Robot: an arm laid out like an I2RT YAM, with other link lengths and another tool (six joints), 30 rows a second.
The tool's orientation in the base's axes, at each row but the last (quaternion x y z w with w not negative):
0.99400 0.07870 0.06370 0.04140
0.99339 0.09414 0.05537 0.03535
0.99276 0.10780 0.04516 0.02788
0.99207 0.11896 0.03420 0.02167
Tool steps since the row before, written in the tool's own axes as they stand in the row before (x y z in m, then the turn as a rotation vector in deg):
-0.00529 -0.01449 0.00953 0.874 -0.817 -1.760
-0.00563 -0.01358 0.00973 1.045 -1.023 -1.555
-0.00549 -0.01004 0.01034 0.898 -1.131 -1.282
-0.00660 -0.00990 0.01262 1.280 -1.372 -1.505
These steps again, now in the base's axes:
-0.00610 0.01272 -0.01139 0.498 1.073 1.769
-0.00685 0.01165 -0.01132 0.651 1.295 1.567
-0.00647 0.00813 -0.01139 0.512 1.356 1.276
-0.00780 0.00760 -0.01350 0.809 1.688 1.510

